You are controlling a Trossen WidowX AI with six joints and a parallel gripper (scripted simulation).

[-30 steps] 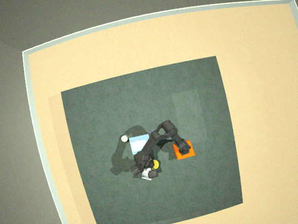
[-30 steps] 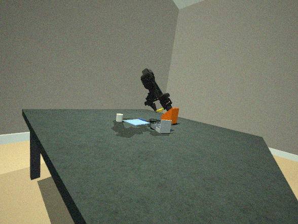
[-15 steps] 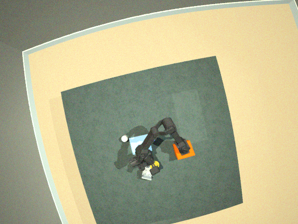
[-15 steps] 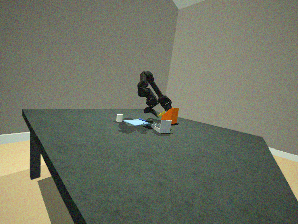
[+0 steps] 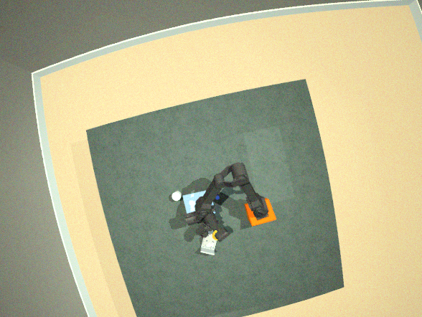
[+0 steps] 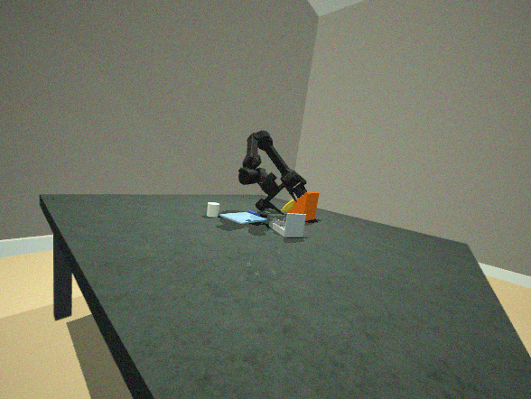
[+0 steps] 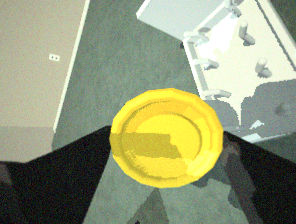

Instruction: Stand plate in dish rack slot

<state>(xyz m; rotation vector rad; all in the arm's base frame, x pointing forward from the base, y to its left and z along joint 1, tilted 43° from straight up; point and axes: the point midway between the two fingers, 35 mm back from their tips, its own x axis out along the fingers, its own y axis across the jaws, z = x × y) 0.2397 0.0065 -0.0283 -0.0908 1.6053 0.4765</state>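
The dish rack lies 60 mm ahead of my gripper tip, 20 mm to the left of it and 50 mm below it. Round my gripper tip: yellow plate 10 mm to the right; then light blue mat 50 mm ahead, 180 mm to the right, 80 mm below; then small white cup 150 mm ahead, 260 mm to the right, 50 mm below.
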